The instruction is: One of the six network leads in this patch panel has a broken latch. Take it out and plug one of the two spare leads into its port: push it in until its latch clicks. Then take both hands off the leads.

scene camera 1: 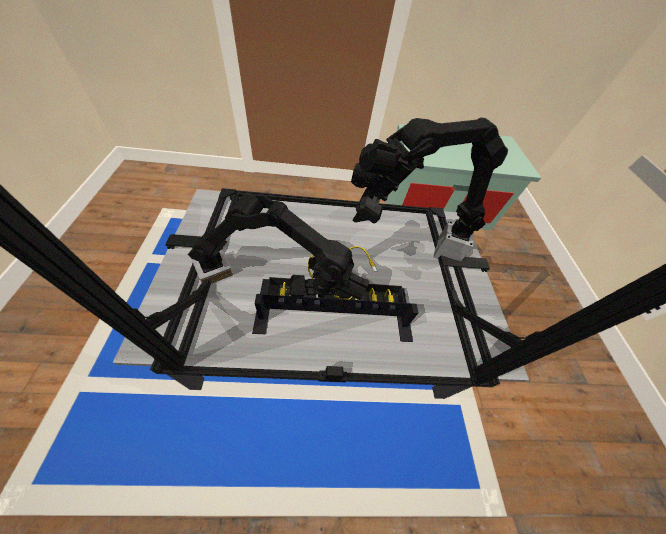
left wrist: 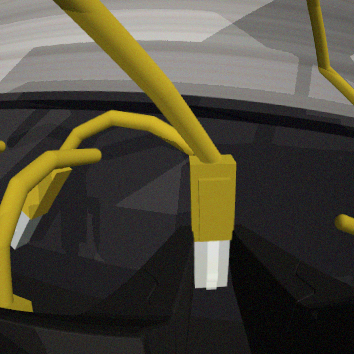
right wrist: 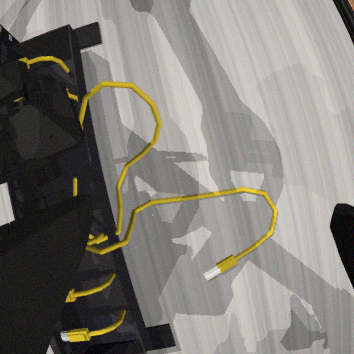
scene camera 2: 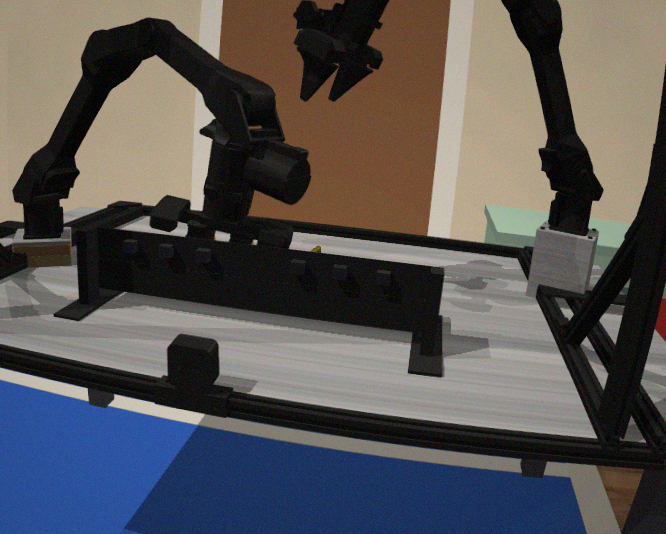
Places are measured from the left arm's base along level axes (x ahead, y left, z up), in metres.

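Pixels of known places: left gripper, fingertip midpoint: (scene camera 1: 315,295) (left wrist: 209,236); right gripper, fingertip midpoint: (right wrist: 219,212) (scene camera 2: 317,100); left arm's base at its link origin: (scene camera 1: 210,262) (scene camera 2: 42,234); right arm's base at its link origin: (scene camera 1: 460,233) (scene camera 2: 569,229).
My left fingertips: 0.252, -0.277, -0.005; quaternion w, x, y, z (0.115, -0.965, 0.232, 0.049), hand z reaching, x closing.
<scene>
Ahead of a thing's pixels: the offset from my left fingertips to its top centre, as dx, dy, dz. "spot": to the spot under its first point.
My left gripper (left wrist: 209,236) is shut on the yellow body of a network lead @(+0.003, +0.002, +0.017) (left wrist: 214,200) in the left wrist view; the lead's clear end shows in full below the fingers. It is low at the middle of the black patch panel @(+0.042, -0.058, +0.070) (scene camera 1: 333,303) (scene camera 2: 255,283) (right wrist: 161,336), which hides its fingertips in scene camera 2. Another lead @(spot: -0.057, +0.041, -0.007) (left wrist: 46,196) lies tilted inside the panel's tray. A loose lead (scene camera 1: 373,265) (right wrist: 227,263) lies on the table behind the panel. Leads (scene camera 1: 283,289) (right wrist: 77,335) stand along the panel. My right gripper (scene camera 2: 317,100) (right wrist: 219,212) is open, high above the table's back. I cannot tell which latch is broken.
A yellow cable loop @(spot: +0.083, +0.103, +0.028) (right wrist: 159,122) arcs over the table behind the panel. The panel's feet (scene camera 1: 260,324) (scene camera 2: 426,364) stand on the table. A black frame (scene camera 1: 266,373) surrounds the table, with a small black box @(spot: -0.079, -0.240, +0.015) (scene camera 1: 334,372) (scene camera 2: 193,361) on its front rail.
</scene>
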